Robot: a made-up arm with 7 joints. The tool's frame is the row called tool.
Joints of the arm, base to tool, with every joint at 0 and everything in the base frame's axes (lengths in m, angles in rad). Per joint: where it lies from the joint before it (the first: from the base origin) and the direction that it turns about. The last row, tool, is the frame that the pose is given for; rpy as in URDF.
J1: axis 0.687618 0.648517 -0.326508 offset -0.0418 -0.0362 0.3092
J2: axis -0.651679 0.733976 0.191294 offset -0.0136 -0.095 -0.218
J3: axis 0 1 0 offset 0.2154 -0.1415 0.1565
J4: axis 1 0 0 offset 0.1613 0.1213 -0.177
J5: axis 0 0 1 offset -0.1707 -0.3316 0.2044
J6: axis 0 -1 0 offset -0.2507 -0.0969 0.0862
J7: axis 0 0 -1 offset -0.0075 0.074 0.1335
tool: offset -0.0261 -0.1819 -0.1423 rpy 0 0 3.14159
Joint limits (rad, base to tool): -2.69..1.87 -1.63..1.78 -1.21..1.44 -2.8..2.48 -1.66..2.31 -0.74..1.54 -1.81..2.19
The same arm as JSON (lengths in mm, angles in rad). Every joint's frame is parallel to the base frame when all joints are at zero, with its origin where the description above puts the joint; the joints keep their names.
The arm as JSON. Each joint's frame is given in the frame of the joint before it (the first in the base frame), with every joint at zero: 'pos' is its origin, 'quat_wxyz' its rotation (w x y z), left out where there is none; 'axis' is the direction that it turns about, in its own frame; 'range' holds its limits. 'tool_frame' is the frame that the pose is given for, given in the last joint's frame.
{
  "length_unit": "mm",
  "angle_unit": "rad",
  "joints": [
    {
      "joint": "J1",
      "pos": [
        -41.8,
        -36.2,
        309.2
      ],
      "axis": [
        0.687618,
        0.648517,
        -0.326508
      ],
      "range": [
        -2.69,
        1.87
      ]
    },
    {
      "joint": "J2",
      "pos": [
        -13.6,
        -95.0,
        -218.0
      ],
      "axis": [
        -0.651679,
        0.733976,
        0.191294
      ],
      "range": [
        -1.63,
        1.78
      ]
    },
    {
      "joint": "J3",
      "pos": [
        215.4,
        -141.5,
        156.5
      ],
      "axis": "+y",
      "range": [
        -1.21,
        1.44
      ]
    },
    {
      "joint": "J4",
      "pos": [
        161.3,
        121.3,
        -177.0
      ],
      "axis": "+x",
      "range": [
        -2.8,
        2.48
      ]
    },
    {
      "joint": "J5",
      "pos": [
        -170.7,
        -331.6,
        204.4
      ],
      "axis": "+z",
      "range": [
        -1.66,
        2.31
      ]
    },
    {
      "joint": "J6",
      "pos": [
        -250.7,
        -96.9,
        86.2
      ],
      "axis": "-y",
      "range": [
        -0.74,
        1.54
      ]
    },
    {
      "joint": "J7",
      "pos": [
        -7.5,
        74.0,
        133.5
      ],
      "axis": "-z",
      "range": [
        -1.81,
        2.19
      ]
    }
  ],
  "tool_frame": {
    "pos": [
      -26.1,
      -181.9,
      -142.3
    ],
    "quat_wxyz": [
      0.000001,
      0.0,
      0.0,
      1.000004
    ]
  }
}

